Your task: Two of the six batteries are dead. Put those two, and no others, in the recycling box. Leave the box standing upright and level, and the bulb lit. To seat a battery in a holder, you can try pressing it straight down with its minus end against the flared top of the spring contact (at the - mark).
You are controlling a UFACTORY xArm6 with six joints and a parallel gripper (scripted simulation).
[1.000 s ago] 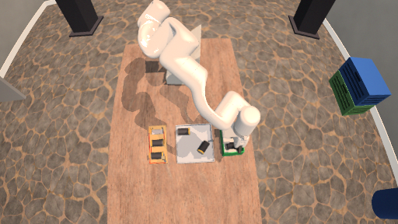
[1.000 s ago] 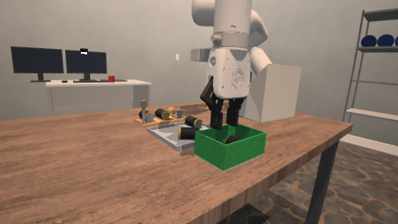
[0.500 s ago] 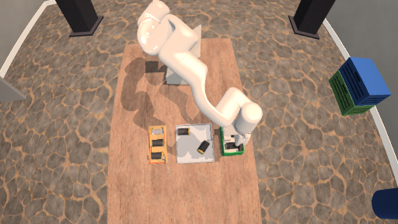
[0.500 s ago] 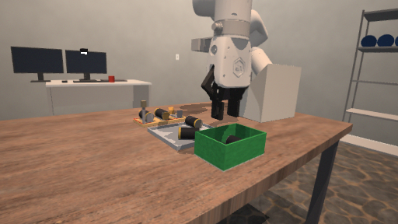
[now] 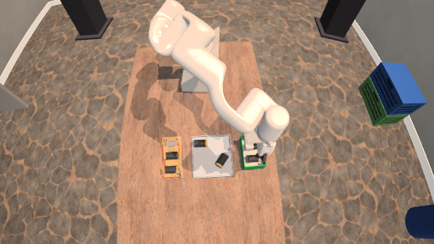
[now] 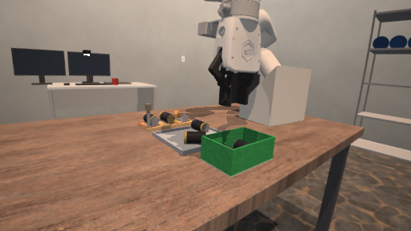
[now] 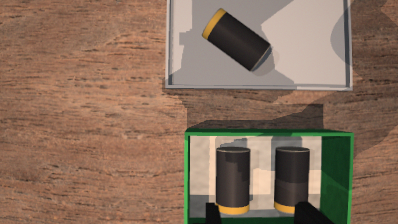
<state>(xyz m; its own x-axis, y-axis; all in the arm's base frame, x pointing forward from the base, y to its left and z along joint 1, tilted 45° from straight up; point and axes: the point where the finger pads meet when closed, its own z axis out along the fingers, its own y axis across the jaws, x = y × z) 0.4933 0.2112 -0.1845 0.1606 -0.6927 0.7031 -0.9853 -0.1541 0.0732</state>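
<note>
Right now the grey tray is 180 mm to the right of my hand and 150 mm below it. From my hand the other things lie so: green recycling box: 30 mm behind, 140 mm below.
</note>
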